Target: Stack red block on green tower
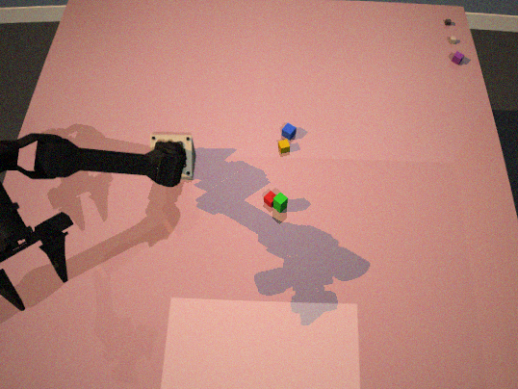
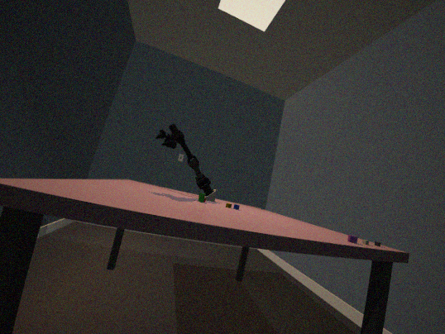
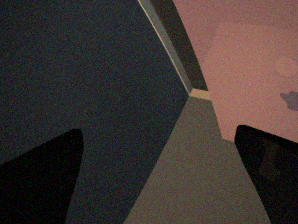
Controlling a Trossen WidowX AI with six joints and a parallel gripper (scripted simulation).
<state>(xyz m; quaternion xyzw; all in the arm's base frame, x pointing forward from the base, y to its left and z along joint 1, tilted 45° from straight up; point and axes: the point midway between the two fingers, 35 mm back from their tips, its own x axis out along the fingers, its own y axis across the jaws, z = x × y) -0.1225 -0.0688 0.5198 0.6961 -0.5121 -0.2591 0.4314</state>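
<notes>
The red block is 38 cm ahead of my gripper tip, 33 cm below it and 32 cm to the left of it. From my gripper tip the other things lie so: blue block (51 cm to the left, 44 cm ahead, 33 cm below); yellow block (47 cm to the left, 42 cm ahead, 33 cm below); purple block (97 cm ahead, 75 cm to the left, 33 cm below).
</notes>
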